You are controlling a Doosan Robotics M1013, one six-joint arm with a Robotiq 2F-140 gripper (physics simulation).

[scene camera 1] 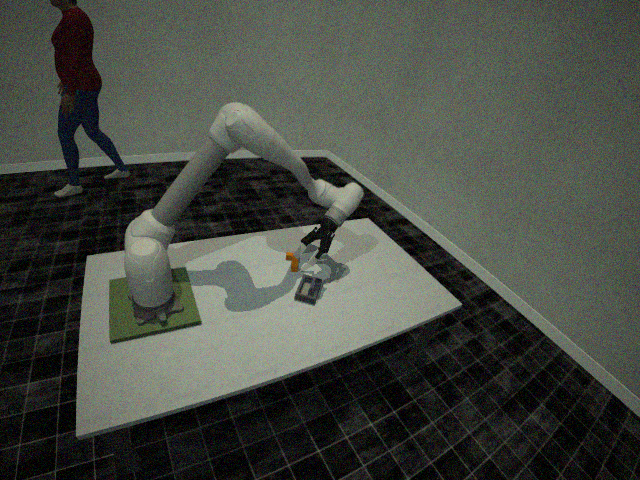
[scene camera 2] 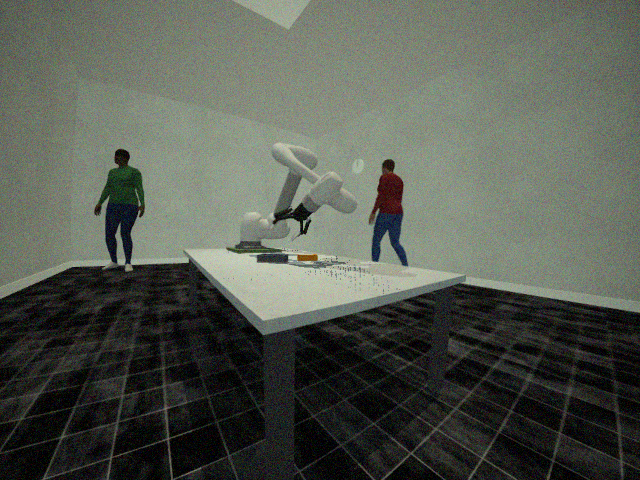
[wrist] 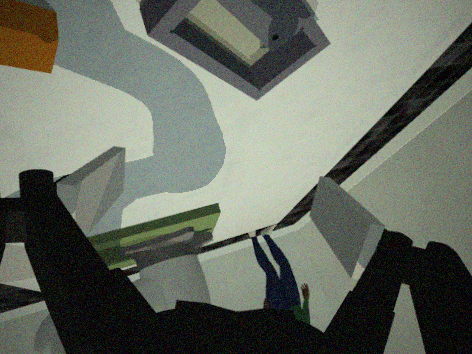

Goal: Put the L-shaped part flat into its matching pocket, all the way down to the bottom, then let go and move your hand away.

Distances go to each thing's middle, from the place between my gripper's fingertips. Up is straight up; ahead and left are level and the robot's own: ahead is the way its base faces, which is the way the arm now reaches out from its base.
The orange L-shaped part (wrist: 36, 36) is 130 mm to the left of my hand, 130 mm below it and 70 mm ahead of it.
